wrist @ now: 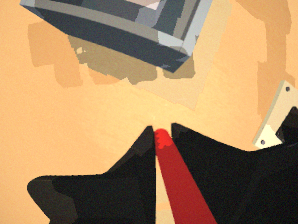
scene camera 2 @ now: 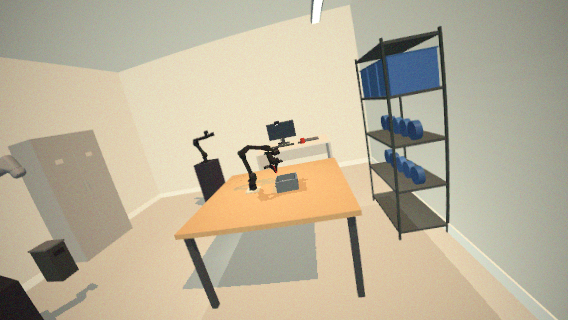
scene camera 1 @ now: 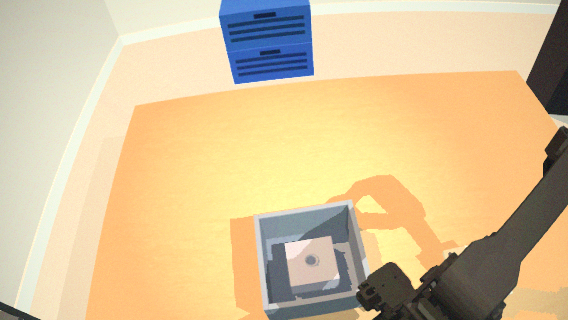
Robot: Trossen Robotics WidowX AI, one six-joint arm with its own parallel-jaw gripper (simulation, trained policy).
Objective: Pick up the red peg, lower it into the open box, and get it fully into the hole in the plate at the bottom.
In view: the gripper (wrist: 161,129) and a pale plate (scene camera 1: 312,266).
